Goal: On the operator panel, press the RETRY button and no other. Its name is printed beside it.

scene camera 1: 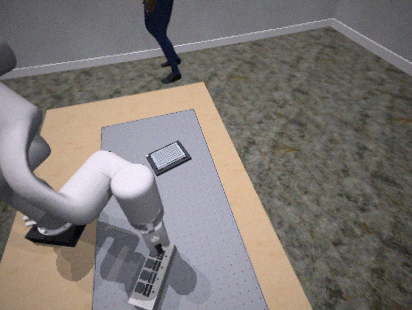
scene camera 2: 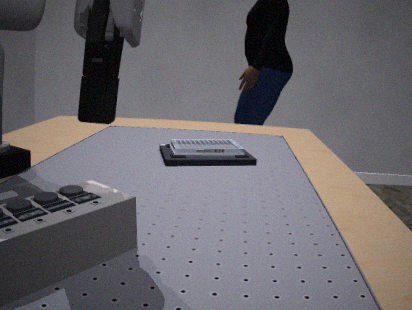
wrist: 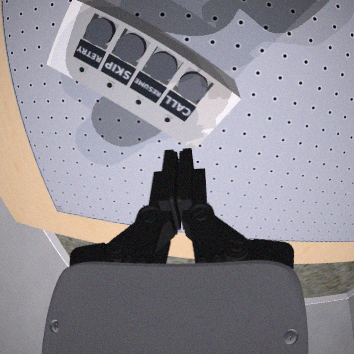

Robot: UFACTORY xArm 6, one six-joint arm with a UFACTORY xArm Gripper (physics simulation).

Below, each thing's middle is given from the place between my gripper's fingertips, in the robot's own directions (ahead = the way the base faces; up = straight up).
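Positions relative to my hand: operator panel (scene camera 2: 53, 242), 90 mm below, 40 mm behind, 50 mm to the right of it; clear plate (scene camera 2: 190, 147), 390 mm to the left of it, 100 mm below, 70 mm ahead.
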